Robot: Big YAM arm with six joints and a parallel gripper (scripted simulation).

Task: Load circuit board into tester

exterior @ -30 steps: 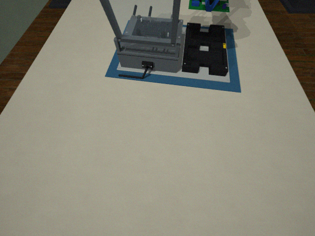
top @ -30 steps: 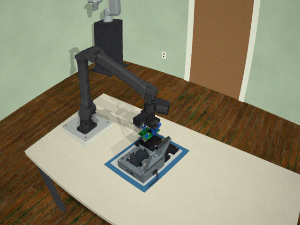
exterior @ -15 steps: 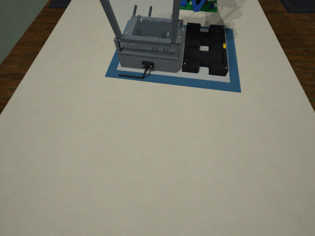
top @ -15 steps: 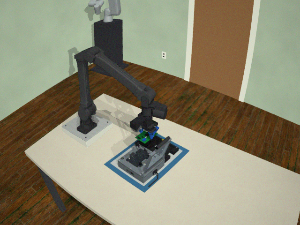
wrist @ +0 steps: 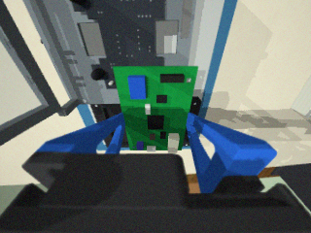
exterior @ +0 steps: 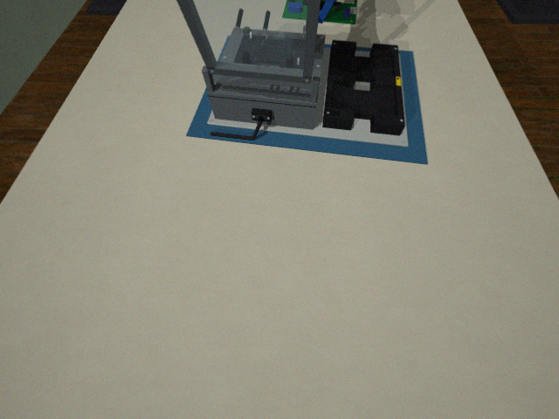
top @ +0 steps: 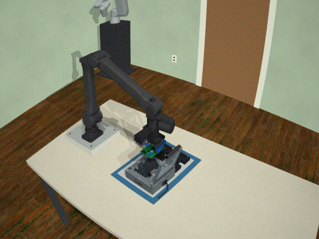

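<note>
My gripper is now 14 cm short of the tester lid, 9 cm to the left of it and 6 cm below it. Also, from my hand: green circuit board (right at my hand).
</note>
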